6 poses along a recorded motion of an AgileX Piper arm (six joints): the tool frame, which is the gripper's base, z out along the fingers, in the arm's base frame.
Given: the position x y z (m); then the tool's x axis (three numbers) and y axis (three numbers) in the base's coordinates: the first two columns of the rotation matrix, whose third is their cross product.
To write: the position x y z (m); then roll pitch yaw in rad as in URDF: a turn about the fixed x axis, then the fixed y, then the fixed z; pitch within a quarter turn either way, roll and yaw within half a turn. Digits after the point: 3 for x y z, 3 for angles.
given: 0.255 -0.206 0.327 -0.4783 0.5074 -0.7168 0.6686 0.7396 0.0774
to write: 0.255 -0.206 0.327 3.030 0.799 2.327
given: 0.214 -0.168 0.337 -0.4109 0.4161 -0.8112 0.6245 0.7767 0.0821
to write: 0.214 -0.168 0.337 3.001 0.946 2.350
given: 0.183 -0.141 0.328 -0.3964 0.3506 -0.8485 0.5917 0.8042 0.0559
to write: 0.183 -0.141 0.328 3.036 1.013 2.417
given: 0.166 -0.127 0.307 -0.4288 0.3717 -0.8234 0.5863 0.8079 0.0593
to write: 0.166 -0.127 0.307 3.037 0.967 2.427
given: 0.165 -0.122 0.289 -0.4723 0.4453 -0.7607 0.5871 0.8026 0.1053
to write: 0.165 -0.122 0.289 2.979 0.864 2.386
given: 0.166 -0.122 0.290 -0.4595 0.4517 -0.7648 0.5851 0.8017 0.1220
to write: 0.166 -0.122 0.290 2.951 0.871 2.365
